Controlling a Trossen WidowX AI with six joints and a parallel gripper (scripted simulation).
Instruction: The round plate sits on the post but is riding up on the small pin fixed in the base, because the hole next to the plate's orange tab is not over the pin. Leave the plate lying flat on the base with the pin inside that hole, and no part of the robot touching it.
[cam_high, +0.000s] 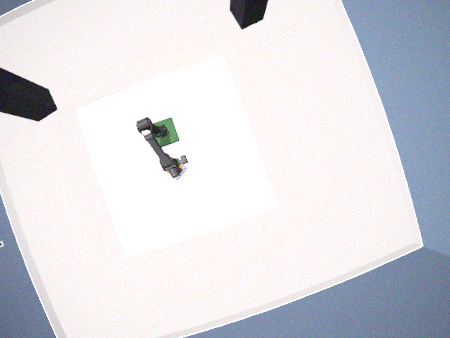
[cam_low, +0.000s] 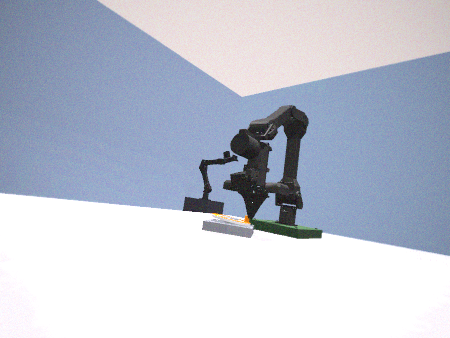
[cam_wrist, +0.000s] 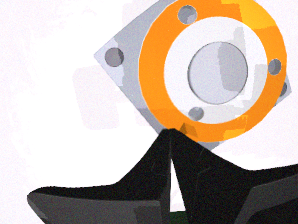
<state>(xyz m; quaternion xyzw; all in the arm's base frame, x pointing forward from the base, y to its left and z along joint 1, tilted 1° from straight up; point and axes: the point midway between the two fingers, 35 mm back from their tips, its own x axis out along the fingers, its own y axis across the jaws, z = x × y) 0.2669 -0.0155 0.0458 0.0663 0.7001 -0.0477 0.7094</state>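
My gripper tip is 3 cm to the left of the round plate and 1 cm short of it. The rest, counted from my gripper tip: grey base: 4 cm to the right, 3 cm ahead, 2 cm below.
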